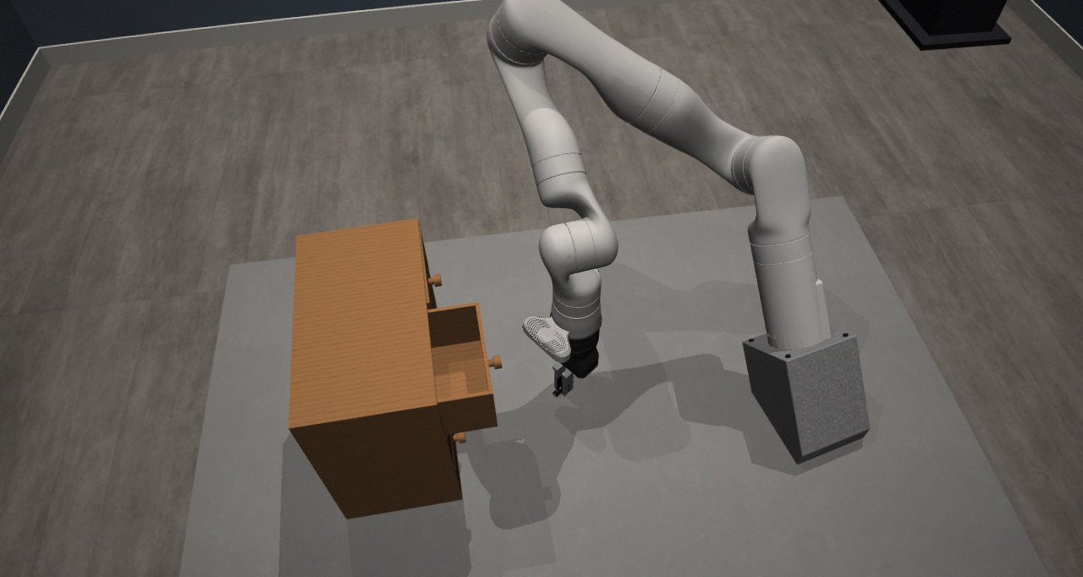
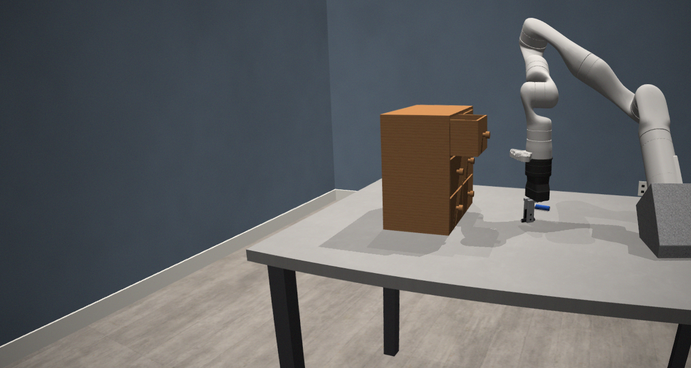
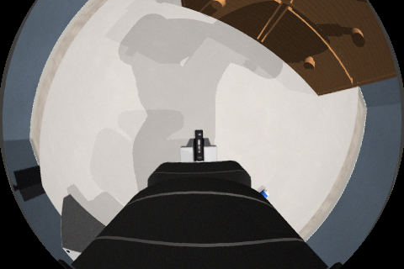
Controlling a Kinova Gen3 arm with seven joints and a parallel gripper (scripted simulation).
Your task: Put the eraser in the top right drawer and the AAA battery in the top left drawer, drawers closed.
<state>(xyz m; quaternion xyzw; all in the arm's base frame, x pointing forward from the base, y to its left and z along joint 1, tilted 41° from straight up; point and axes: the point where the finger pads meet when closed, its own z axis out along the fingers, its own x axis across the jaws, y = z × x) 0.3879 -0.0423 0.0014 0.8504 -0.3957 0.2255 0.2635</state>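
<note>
My gripper is now 130 mm to the left of the thicker blue battery, 30 mm past it and 10 mm above it. Also, from my hand: white eraser 320 mm ahead, 200 mm above, 40 mm to the right; then thin black battery 10 mm below.
</note>
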